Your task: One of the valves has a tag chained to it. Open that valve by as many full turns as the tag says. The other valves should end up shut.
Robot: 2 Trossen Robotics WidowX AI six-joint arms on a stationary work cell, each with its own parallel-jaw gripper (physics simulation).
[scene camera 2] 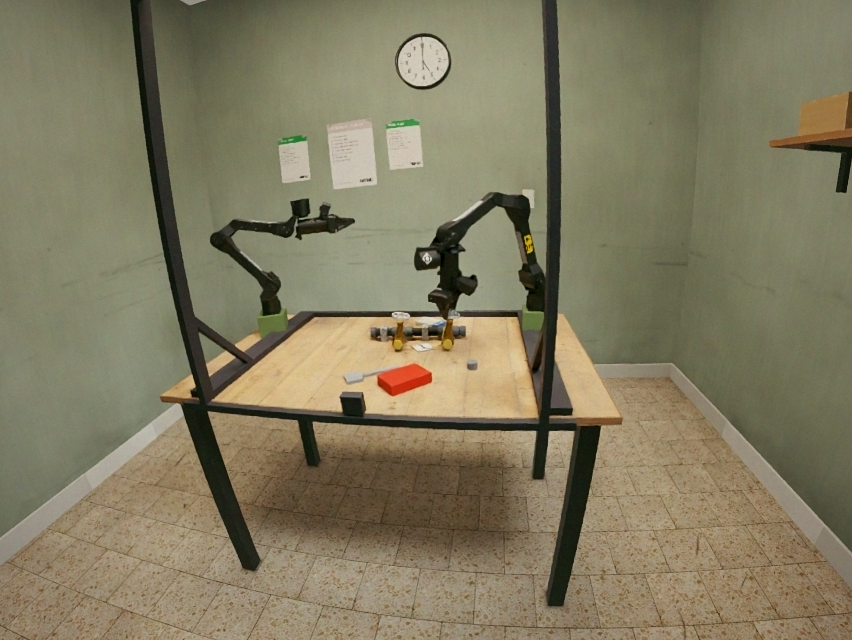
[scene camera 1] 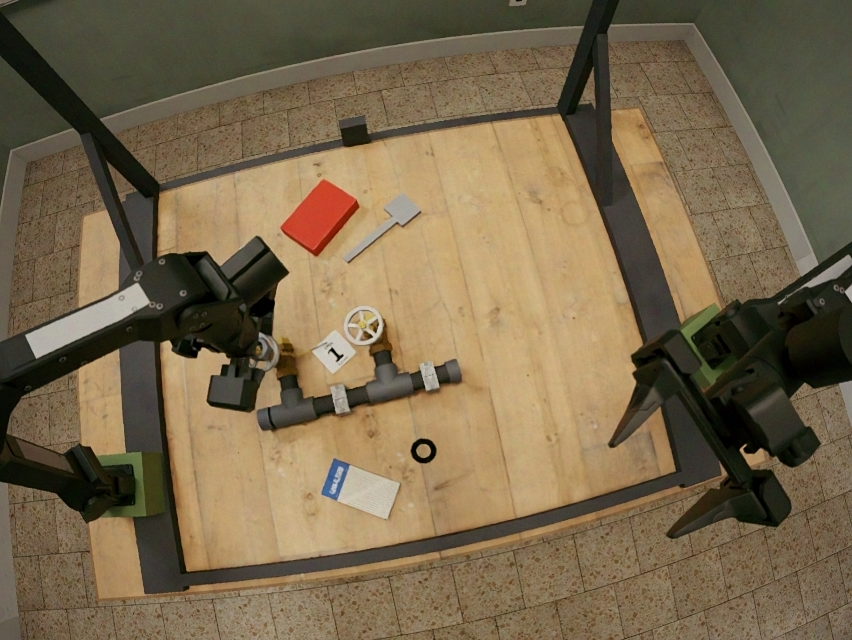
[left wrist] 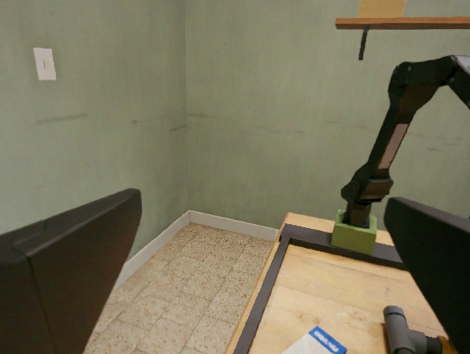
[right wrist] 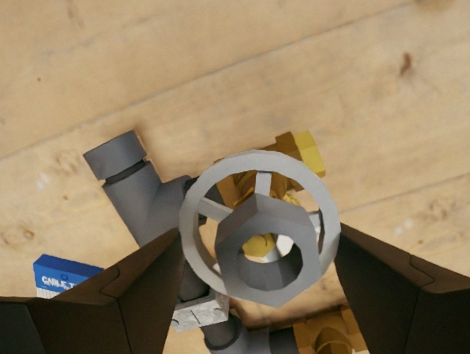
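Pixels of known places: left gripper, between the fingertips: (scene camera 2: 354, 220) (scene camera 1: 640, 492) (left wrist: 264, 204); right gripper, between the fingertips: (scene camera 2: 448, 316) (scene camera 1: 265, 354) (right wrist: 257, 236); left arm's base, origin of its link: (scene camera 2: 271, 312) (scene camera 1: 713, 343); right arm's base, origin of its link: (scene camera 2: 537, 308) (scene camera 1: 117, 485) (left wrist: 356, 220).
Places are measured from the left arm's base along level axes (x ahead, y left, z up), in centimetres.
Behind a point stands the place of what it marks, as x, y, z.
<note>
A grey pipe run (scene camera 1: 389, 385) {46.9, -23.9, -3.7} (left wrist: 398, 327) {62.4, -28.2, -3.8} (right wrist: 132, 207) {63.3, -29.2, -3.7} carries two brass valves. A white tag (scene camera 1: 334, 352) {51.6, -33.9, -7.6} (scene camera 2: 421, 347) {51.1, -34.3, -7.6} reading "1" lies between them, its thin chain running to the valve at the left of scene camera 1. My right gripper (scene camera 1: 265, 351) {59.9, -36.3, 2.4} (scene camera 2: 449, 314) {59.9, -36.3, 2.4} (right wrist: 257, 236) {59.9, -36.3, 2.4} points down at that valve and is shut on its grey handwheel (right wrist: 257, 160) {62.4, -38.4, 2.9}, fingertips at opposite sides of the rim. A grey hollow hexagonal piece (right wrist: 260, 207) {61.6, -37.8, 4.3} sits over the wheel's middle. The other valve's white handwheel (scene camera 1: 348, 330) {47.7, -32.7, 2.8} (scene camera 2: 400, 315) {45.3, -32.8, 3.0} is untouched. My left gripper (scene camera 1: 640, 490) {35.2, 0.0, 31.6} (scene camera 2: 352, 221) {35.2, 0.0, 31.6} (left wrist: 264, 204) {35.2, 0.0, 31.6} is open and empty, far from the valves.
A red block (scene camera 1: 320, 216) {41.8, -55.5, -5.1} (scene camera 2: 404, 379) {41.3, -59.8, -5.1} and a grey paddle-shaped tool (scene camera 1: 401, 210) {29.0, -49.5, -7.0} (scene camera 2: 354, 377) {28.9, -50.7, -7.0} lie on the table beyond the valves. A black ring (scene camera 1: 413, 450) {49.2, -13.8, -7.9} and a blue-and-white packet (scene camera 1: 365, 490) {58.8, -12.4, -6.6} (left wrist: 327, 341) {61.8, -16.3, -6.6} lie on the pipe's other side. A small grey cylinder (scene camera 2: 471, 364) {61.0, -54.3, -6.3} stands near the red block.
</note>
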